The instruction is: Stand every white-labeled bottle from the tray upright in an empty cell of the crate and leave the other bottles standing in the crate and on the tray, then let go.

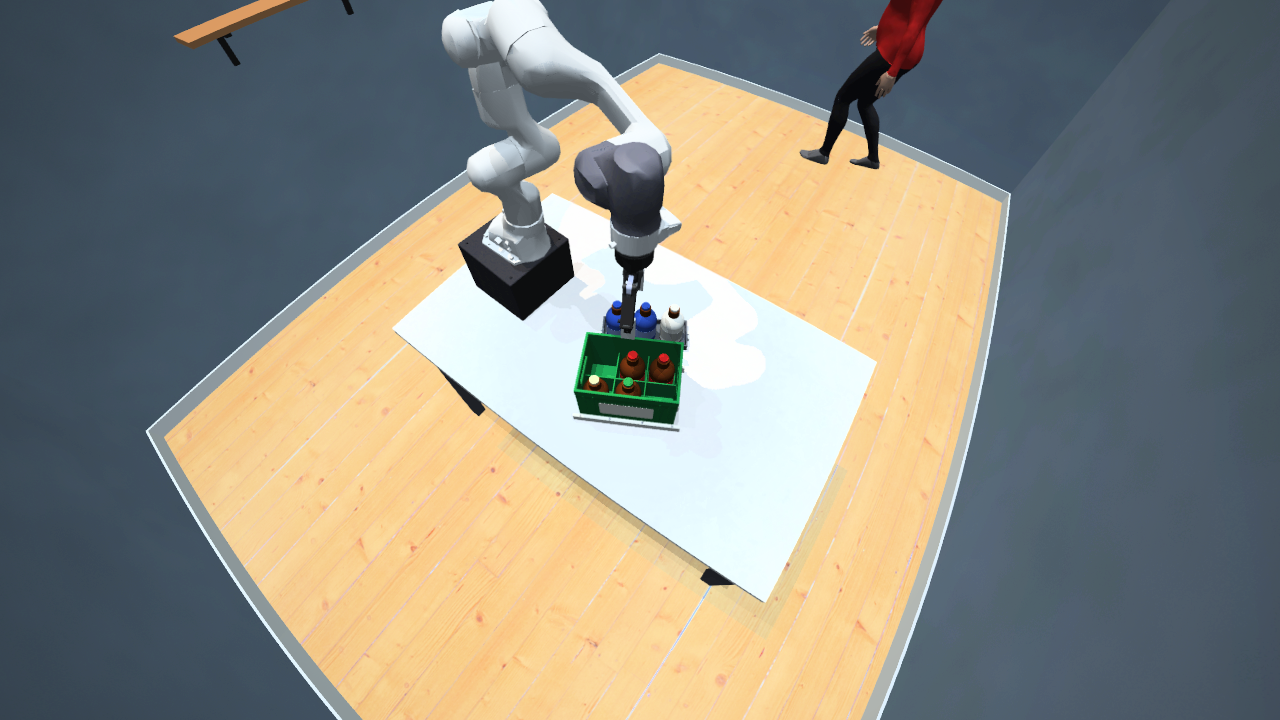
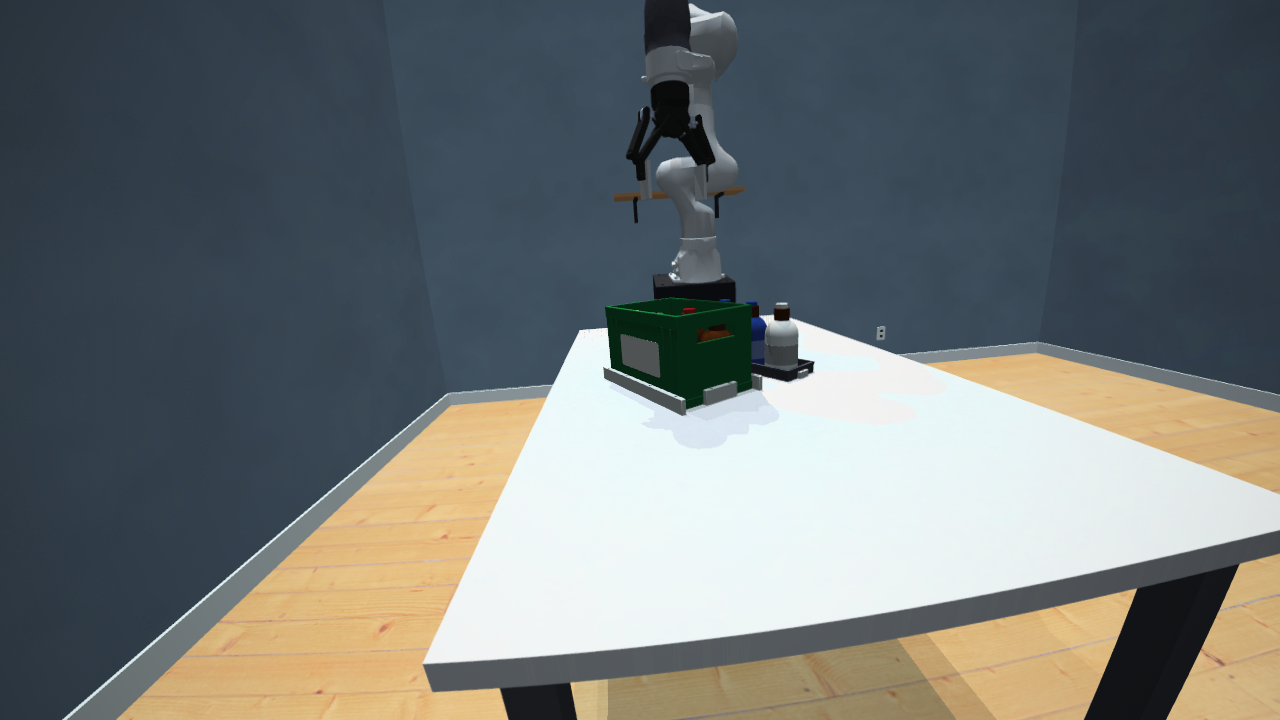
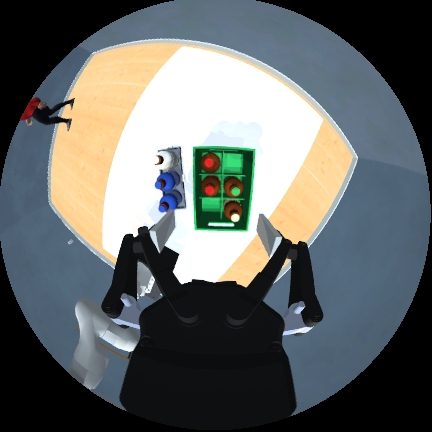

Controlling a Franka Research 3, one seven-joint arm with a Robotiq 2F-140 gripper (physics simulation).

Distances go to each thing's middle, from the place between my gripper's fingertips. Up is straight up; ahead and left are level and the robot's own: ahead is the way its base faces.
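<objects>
You'd find the white-labeled bottle (image 2: 781, 335) 310 mm below my hand, 230 mm to the left of it and 30 mm ahead of it.
</objects>
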